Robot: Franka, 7 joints.
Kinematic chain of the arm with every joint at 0, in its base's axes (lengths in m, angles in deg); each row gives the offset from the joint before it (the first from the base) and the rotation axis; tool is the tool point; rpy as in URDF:
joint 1: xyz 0 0 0.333 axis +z
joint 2: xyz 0 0 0 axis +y
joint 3: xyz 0 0 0.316 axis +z
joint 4: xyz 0.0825 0 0 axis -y
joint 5: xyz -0.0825 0 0.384 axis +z
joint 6: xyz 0 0 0 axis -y
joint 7: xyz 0.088 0 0 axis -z
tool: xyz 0 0 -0.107 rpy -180 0 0
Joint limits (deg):
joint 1: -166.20..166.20
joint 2: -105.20..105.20
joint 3: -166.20..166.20
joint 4: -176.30..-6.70
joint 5: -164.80..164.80
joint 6: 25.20..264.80
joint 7: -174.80..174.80
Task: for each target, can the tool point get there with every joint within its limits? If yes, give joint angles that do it. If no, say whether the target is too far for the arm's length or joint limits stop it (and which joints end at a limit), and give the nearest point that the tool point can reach.
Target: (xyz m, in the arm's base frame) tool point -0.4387 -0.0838 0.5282
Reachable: yes | joints -74.25 41.03 -97.67 -116.04 -46.89 68.27 28.04
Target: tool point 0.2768 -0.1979 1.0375
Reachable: yes | joints 100.19 -33.81 -26.80 -38.61 81.53 207.93 -82.90
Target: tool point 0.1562 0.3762 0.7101
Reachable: yes | joints 82.99 -12.52 -26.94 -95.36 -125.11 231.06 65.84
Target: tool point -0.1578 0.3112 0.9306
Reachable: yes | joints -107.40 -57.94 -16.54 -78.17 66.58 231.54 1.12
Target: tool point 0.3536 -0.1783 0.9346
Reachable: yes | joints -113.29 4.62 110.59 -47.68 -58.63 61.90 -41.07
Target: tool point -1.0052 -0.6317 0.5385
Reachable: no: too far | nearest point -0.7157 -0.4498 0.4793 | short by 0.347 m
